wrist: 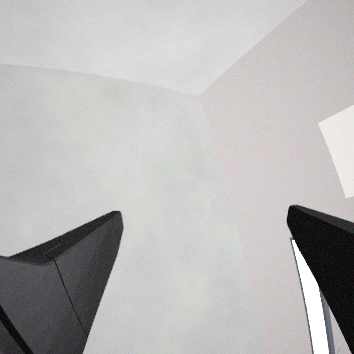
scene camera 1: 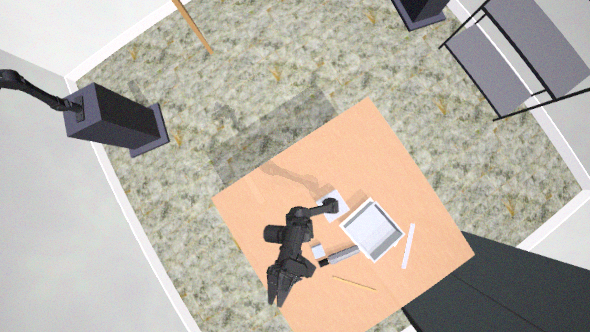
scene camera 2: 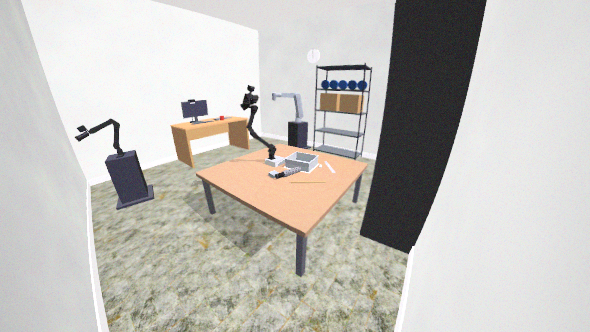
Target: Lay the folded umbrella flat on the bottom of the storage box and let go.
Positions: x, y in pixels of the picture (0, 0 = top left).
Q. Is my gripper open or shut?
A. Open.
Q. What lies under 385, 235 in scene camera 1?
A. A storage box.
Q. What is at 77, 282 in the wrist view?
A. My gripper.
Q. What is my gripper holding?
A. Nothing.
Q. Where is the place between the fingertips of my gripper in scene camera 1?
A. At 274, 305
